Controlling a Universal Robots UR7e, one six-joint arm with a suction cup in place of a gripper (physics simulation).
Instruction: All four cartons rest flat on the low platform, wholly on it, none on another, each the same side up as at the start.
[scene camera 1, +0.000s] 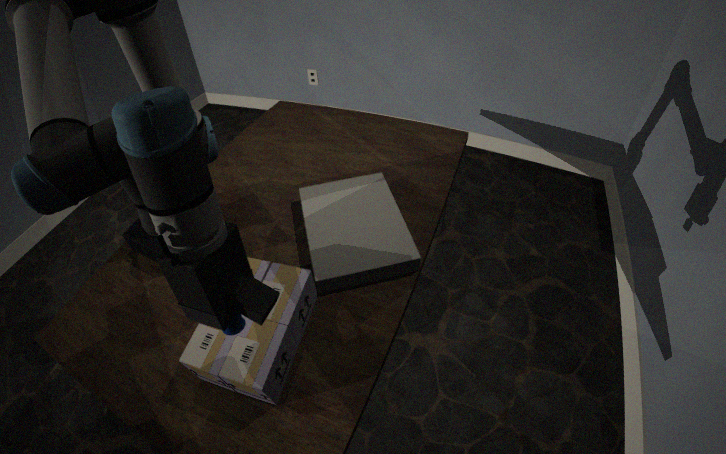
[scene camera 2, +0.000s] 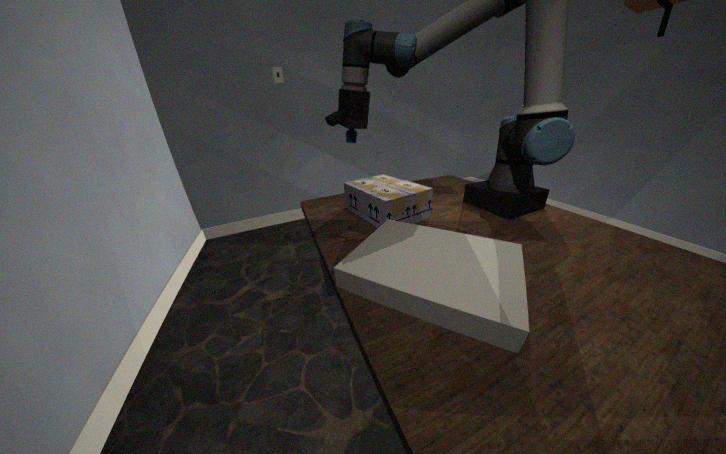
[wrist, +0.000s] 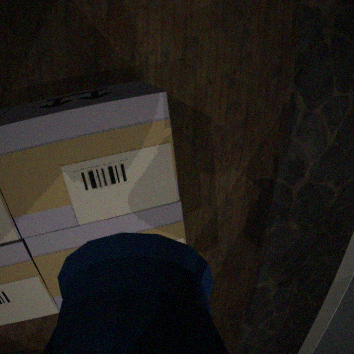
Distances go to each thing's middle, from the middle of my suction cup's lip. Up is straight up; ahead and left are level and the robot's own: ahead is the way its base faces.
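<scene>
My suction cup is 230 mm above the low grey platform (scene camera 2: 475, 286), and my suction cup is also 70 mm short of the platform and 410 mm to the right of it.
</scene>
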